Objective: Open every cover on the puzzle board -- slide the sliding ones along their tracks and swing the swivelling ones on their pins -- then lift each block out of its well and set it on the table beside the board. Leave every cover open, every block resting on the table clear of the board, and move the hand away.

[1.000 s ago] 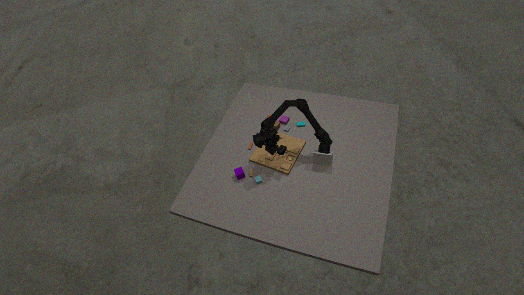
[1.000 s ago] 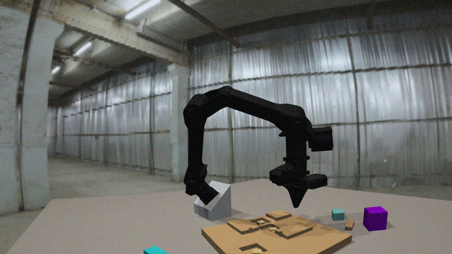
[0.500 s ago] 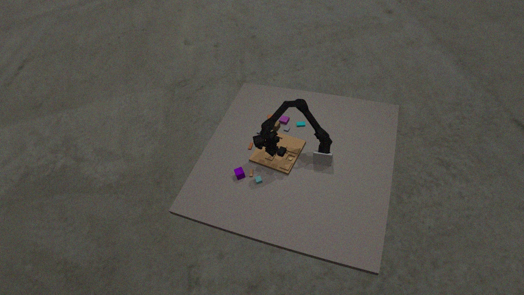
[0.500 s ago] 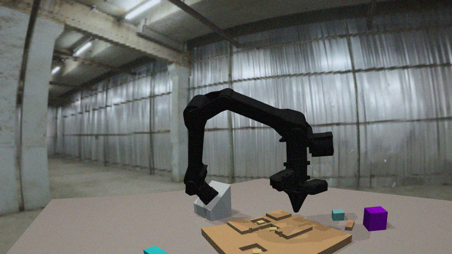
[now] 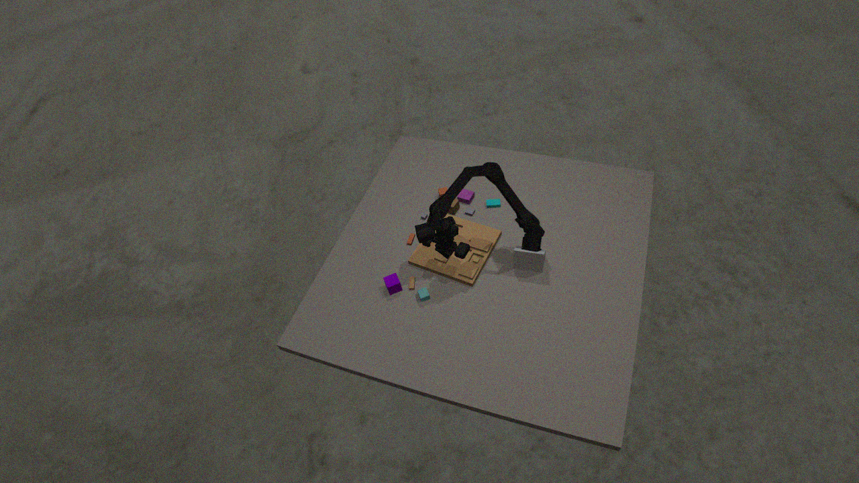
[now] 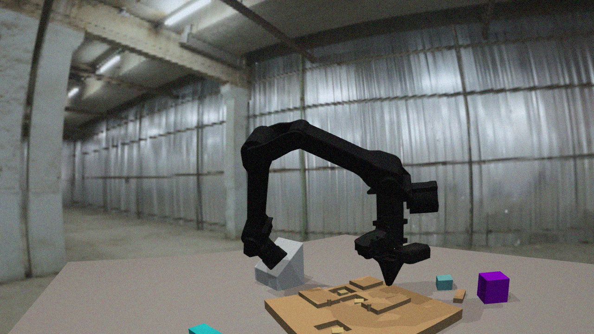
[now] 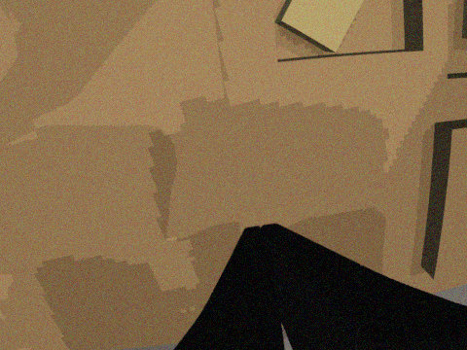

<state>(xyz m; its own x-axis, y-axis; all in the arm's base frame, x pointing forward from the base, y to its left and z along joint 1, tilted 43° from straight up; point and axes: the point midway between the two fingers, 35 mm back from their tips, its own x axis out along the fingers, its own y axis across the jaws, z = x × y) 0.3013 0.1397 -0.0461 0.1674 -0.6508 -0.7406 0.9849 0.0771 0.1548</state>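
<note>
Right now my gripper tip is 100 mm short of the orange piece, 140 mm to the right of it and 40 mm above it. Round my gripper tip: brown block 110 mm ahead, 290 mm to the right, 20 mm below; then purple cube 160 mm ahead, 180 mm to the left, 20 mm below; then light blue block 30 mm ahead, 170 mm to the left, 40 mm below.
</note>
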